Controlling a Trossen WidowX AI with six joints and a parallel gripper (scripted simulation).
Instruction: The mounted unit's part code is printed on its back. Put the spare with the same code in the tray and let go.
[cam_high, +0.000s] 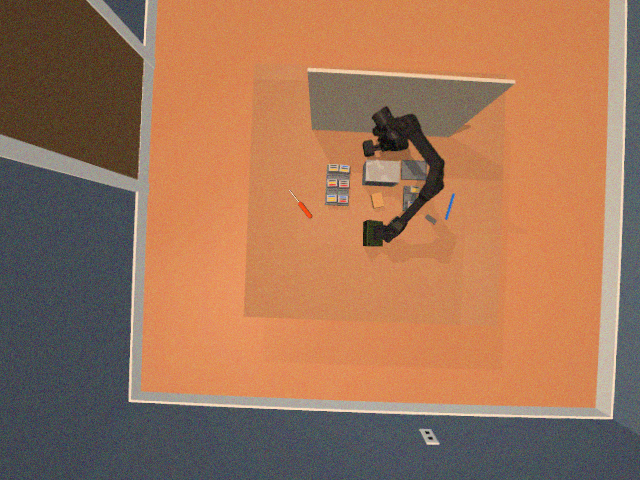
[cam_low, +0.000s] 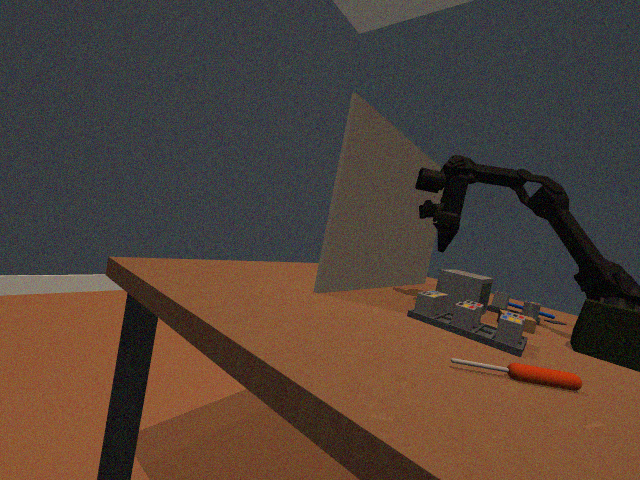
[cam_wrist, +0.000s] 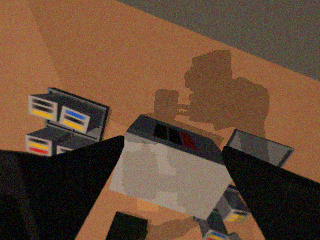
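The grey spare is 16 cm to the left of my gripper tip, 13 cm behind it and 10 cm below it. The rest, counted from my gripper tip: grey mounted unit (9 cm below, 7 cm behind, 1 cm to the right); then small cardboard box (20 cm behind, 13 cm below, 2 cm to the right); then tall grey panel (15 cm ahead, 8 cm above, 3 cm to the right).
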